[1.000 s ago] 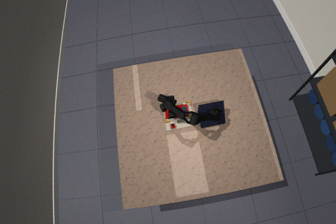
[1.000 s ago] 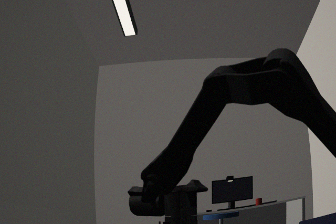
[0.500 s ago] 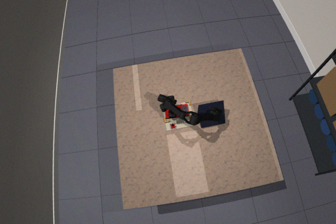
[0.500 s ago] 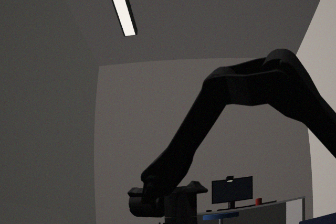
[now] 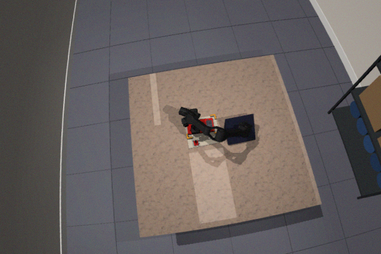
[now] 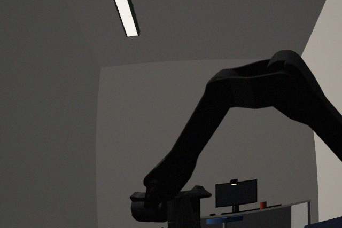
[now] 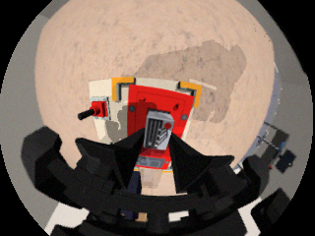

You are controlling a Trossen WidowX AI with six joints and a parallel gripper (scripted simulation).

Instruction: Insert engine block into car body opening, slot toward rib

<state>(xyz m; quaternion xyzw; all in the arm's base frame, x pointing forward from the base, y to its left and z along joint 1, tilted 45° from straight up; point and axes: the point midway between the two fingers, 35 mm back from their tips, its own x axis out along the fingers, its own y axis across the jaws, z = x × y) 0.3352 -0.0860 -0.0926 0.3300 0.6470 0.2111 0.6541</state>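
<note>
The grey engine block is 10 mm below my gripper tip.
</note>
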